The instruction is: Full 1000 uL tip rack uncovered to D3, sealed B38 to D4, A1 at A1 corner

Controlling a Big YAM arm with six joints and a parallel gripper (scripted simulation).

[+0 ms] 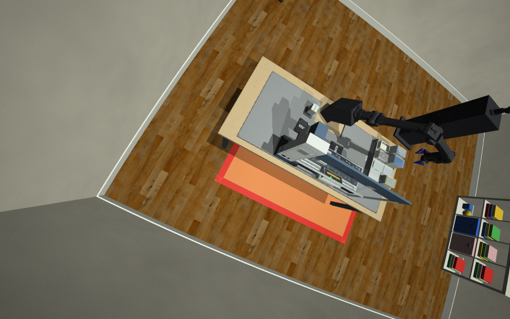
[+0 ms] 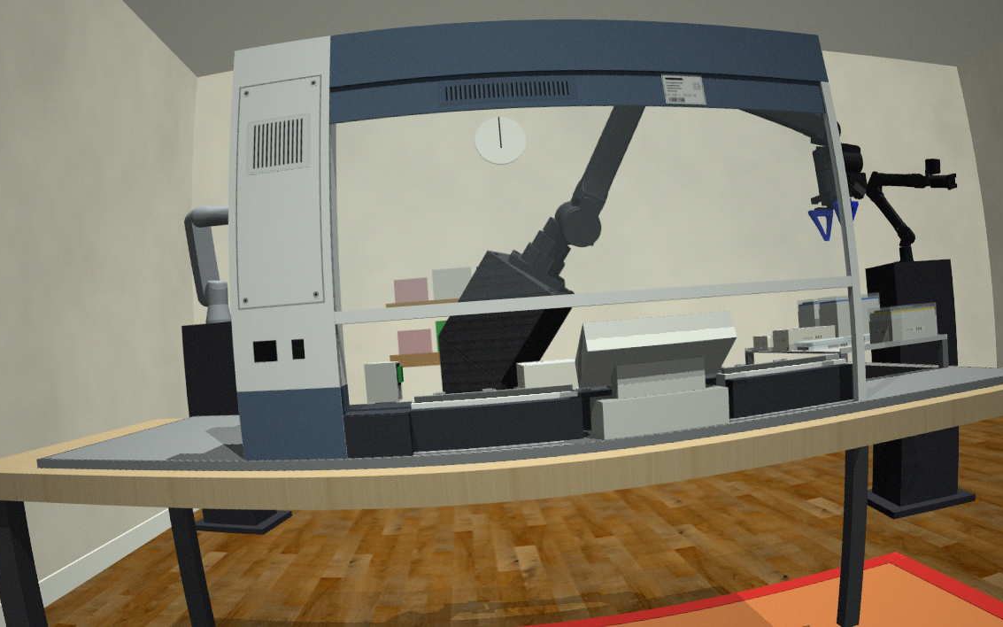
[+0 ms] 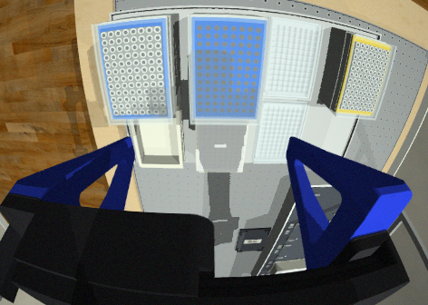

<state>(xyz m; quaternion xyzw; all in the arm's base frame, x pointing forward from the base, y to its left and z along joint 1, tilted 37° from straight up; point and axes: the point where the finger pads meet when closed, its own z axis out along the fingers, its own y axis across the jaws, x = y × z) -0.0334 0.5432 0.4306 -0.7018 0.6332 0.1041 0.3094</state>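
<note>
Now: hand 80 mm past the blue tip rack, 20 mm to the left of it and 170 mm above it. Round my hand: shelf label 110 mm ahead, 210 mm to the right, 300 mm below; then pale reservoir 60 mm behind, 140 mm to the right, 230 mm below; then shelf 80 mm ahead, 50 mm to the right, 240 mm below.
</note>
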